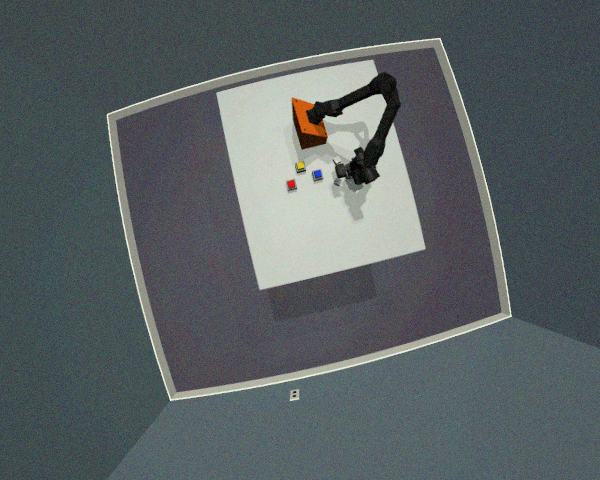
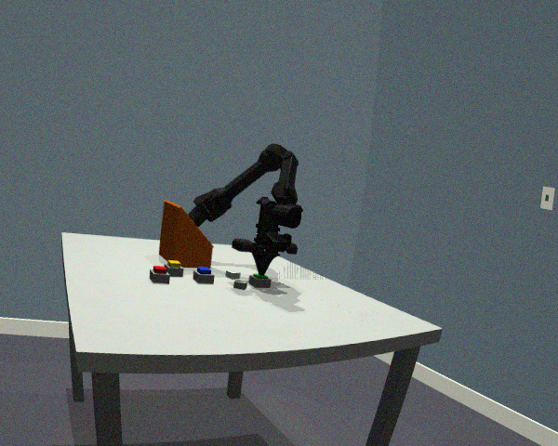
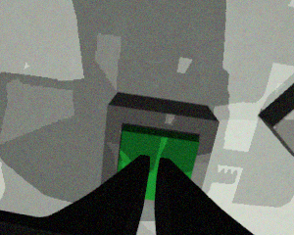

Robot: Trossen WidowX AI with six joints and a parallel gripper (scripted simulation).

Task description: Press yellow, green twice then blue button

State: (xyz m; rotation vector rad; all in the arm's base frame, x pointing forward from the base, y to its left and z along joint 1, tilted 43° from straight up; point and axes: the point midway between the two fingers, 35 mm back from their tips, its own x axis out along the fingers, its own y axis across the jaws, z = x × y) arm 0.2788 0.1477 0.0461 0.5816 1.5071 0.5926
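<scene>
The green button is 1 cm below my gripper tip. Also, from my gripper tip: yellow button 9 cm behind, 24 cm to the right; red button 1 cm behind, 31 cm to the right; blue button 3 cm behind, 17 cm to the right.
</scene>
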